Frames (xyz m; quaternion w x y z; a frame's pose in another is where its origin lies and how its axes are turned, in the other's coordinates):
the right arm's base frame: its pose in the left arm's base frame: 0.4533 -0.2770 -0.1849 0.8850 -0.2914 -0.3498 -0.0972
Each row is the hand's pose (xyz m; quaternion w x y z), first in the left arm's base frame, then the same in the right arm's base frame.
Working: the left arm's base frame: its pose in the right arm's base frame: -0.2000 -0.0285 0.5250 0.8850 0.2914 0.3498 0.0972

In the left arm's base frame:
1: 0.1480 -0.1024 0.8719 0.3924 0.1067 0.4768 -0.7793
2: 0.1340 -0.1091 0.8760 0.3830 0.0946 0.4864 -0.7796
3: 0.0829 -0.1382 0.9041 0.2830 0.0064 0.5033 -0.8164
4: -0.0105 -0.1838 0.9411 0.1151 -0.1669 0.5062 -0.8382
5: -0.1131 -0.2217 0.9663 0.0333 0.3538 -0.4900 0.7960
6: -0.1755 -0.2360 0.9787 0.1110 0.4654 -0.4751 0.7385
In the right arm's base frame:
1: 0.4950 -0.4464 0.8924 0.2251 -0.1102 0.7967 -0.5499
2: 0.4872 -0.4589 0.8987 0.2170 -0.1247 0.8008 -0.5441
3: 0.4676 -0.5143 0.9269 0.1519 -0.2464 0.7830 -0.5506
4: 0.4224 -0.6030 0.9745 0.0549 -0.4566 0.7163 -0.5248
5: 0.3627 -0.6836 1.0248 0.0204 0.6489 -0.6196 0.4412
6: 0.3247 -0.7242 1.0589 0.0570 0.7487 -0.5516 0.3631

